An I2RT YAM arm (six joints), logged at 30 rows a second.
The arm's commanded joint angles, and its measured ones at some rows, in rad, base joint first. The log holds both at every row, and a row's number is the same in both.
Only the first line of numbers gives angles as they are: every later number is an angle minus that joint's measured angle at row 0.
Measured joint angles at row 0:
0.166 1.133 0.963 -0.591 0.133 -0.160
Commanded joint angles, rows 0 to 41:
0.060 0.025 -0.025 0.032 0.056 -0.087
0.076 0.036 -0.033 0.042 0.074 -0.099
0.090 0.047 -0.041 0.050 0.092 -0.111
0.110 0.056 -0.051 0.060 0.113 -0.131
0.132 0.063 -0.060 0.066 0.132 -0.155
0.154 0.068 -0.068 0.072 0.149 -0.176
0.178 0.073 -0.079 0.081 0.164 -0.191
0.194 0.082 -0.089 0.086 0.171 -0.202
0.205 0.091 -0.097 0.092 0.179 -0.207
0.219 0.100 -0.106 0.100 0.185 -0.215
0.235 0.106 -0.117 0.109 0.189 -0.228
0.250 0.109 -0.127 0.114 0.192 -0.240
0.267 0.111 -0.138 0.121 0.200 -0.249
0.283 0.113 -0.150 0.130 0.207 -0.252
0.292 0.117 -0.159 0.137 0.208 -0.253
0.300 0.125 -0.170 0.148 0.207 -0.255
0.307 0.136 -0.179 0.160 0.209 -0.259
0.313 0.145 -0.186 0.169 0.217 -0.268
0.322 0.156 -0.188 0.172 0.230 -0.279
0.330 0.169 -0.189 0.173 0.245 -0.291
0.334 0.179 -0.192 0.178 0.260 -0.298
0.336 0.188 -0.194 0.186 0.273 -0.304
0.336 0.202 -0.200 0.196 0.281 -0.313
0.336 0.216 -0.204 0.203 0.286 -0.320
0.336 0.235 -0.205 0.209 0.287 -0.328
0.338 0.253 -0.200 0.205 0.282 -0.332
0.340 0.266 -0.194 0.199 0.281 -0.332
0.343 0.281 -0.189 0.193 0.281 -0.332
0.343 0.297 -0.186 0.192 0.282 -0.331
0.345 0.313 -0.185 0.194 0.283 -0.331
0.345 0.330 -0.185 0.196 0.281 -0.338
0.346 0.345 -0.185 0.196 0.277 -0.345
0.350 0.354 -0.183 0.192 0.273 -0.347
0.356 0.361 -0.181 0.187 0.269 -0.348
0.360 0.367 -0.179 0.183 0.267 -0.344
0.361 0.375 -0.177 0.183 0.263 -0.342
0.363 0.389 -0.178 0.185 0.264 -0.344
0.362 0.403 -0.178 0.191 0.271 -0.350
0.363 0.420 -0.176 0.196 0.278 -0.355
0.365 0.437 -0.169 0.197 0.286 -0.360
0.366 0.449 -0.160 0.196 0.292 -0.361
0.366 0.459 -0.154 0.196 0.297 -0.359
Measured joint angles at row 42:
0.358 0.421 -0.175 0.202 0.280 -0.348
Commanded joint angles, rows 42 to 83:
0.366 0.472 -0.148 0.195 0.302 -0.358
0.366 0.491 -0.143 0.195 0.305 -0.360
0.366 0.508 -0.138 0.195 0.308 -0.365
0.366 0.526 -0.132 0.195 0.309 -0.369
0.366 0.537 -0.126 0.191 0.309 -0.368
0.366 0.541 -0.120 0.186 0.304 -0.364
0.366 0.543 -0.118 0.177 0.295 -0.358
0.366 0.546 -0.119 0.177 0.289 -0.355
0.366 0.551 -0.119 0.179 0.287 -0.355
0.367 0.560 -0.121 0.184 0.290 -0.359
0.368 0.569 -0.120 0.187 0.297 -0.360
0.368 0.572 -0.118 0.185 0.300 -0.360
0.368 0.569 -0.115 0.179 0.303 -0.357
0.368 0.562 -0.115 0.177 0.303 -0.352
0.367 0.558 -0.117 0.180 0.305 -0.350
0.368 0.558 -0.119 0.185 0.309 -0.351
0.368 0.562 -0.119 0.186 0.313 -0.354
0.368 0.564 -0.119 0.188 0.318 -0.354
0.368 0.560 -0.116 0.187 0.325 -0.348
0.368 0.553 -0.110 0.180 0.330 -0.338
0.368 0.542 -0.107 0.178 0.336 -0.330
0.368 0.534 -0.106 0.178 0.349 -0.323
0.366 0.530 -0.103 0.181 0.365 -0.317
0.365 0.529 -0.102 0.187 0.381 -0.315
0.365 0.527 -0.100 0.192 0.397 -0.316
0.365 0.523 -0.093 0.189 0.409 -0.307
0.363 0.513 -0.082 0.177 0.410 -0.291
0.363 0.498 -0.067 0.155 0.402 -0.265
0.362 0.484 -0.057 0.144 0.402 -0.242
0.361 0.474 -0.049 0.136 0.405 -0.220
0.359 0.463 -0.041 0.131 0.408 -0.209
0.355 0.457 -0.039 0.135 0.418 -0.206
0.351 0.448 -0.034 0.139 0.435 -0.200
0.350 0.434 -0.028 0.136 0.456 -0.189
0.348 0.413 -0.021 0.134 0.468 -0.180
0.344 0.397 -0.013 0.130 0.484 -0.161
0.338 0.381 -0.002 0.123 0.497 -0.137
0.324 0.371 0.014 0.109 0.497 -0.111
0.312 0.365 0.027 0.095 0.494 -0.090
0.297 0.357 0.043 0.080 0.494 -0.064
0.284 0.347 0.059 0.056 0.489 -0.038
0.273 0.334 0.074 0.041 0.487 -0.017
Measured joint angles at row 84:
0.303 0.377 0.019 0.091 0.450 -0.121
